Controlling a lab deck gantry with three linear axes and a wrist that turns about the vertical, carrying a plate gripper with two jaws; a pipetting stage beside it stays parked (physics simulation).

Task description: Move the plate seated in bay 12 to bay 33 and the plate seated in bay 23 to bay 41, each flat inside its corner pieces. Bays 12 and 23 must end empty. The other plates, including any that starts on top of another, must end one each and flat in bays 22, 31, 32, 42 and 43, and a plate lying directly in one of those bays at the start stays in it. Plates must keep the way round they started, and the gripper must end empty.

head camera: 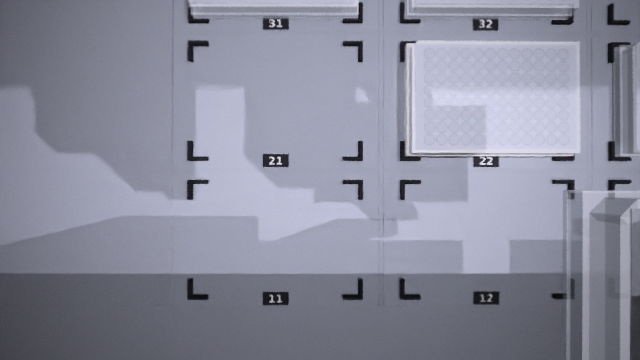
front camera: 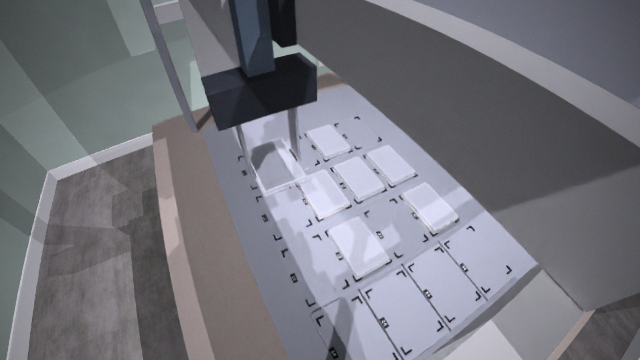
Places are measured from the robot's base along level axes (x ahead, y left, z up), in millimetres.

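Where they show: gripper, fingertip midpoint: (front camera: 273,164); robot's base, origin of the base link: (head camera: 193,294) (front camera: 239,158).
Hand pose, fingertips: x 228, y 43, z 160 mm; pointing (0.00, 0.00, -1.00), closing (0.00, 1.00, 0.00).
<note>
Things, the pixels of their top centre, and the offset from my fingertips. "pt": a spot on its surface instead.
- white plate, middle of its top: (front camera: 273,162) 0 mm ahead, 0 mm left, 7 mm up
- Bay 12, surface spot: (head camera: 486,298) (front camera: 264,218) pt 0 mm ahead, 46 mm right, 160 mm down
- Bay 33, surface spot: (front camera: 379,234) pt 163 mm ahead, 168 mm left, 160 mm down
- bay 22, surface spot: (head camera: 495,97) (front camera: 321,190) pt 1 mm back, 107 mm left, 146 mm down
- bay 31, surface spot: (head camera: 275,8) pt 162 mm back, 173 mm left, 149 mm down
- bay 32, surface spot: (head camera: 492,10) pt 0 mm ahead, 173 mm left, 150 mm down
- bay 42, surface spot: (front camera: 390,165) pt 10 mm ahead, 313 mm left, 146 mm down
- bay 43, surface spot: (front camera: 430,206) pt 168 mm ahead, 317 mm left, 146 mm down
- Bay 11, surface spot: (head camera: 275,298) (front camera: 244,172) pt 164 mm back, 46 mm right, 160 mm down
- bay 21, surface spot: (head camera: 275,160) pt 164 mm back, 61 mm left, 160 mm down
- bay 13, surface spot: (front camera: 293,277) pt 163 mm ahead, 46 mm right, 160 mm down
My gripper (front camera: 278,167) is shut on a white plate (front camera: 280,172) (head camera: 592,300) and holds it raised above the deck. The plate looks level; in the head view it is cut off at the lower right, beside bay 12. Bay 12 (front camera: 265,218) (head camera: 486,298) holds no plate. A plate (front camera: 358,246) (head camera: 631,100) sits in bay 23. Bay 33 (front camera: 379,234) and bay 41 are without plates. Other plates sit in bay 22 (front camera: 324,194) (head camera: 495,97), bay 31 (front camera: 328,141) (head camera: 275,8), bay 32 (front camera: 358,177) (head camera: 492,10), bay 42 (front camera: 390,165) and bay 43 (front camera: 430,206).
Bay 11 (front camera: 244,172) (head camera: 275,298), bay 21 (head camera: 275,160) and bay 13 (front camera: 293,277) show corner pieces. The bays nearest the front camera, such as bay 24 (front camera: 383,322), have raised dividing edges. A large grey gantry part (front camera: 475,115) spans the right of the front view.
</note>
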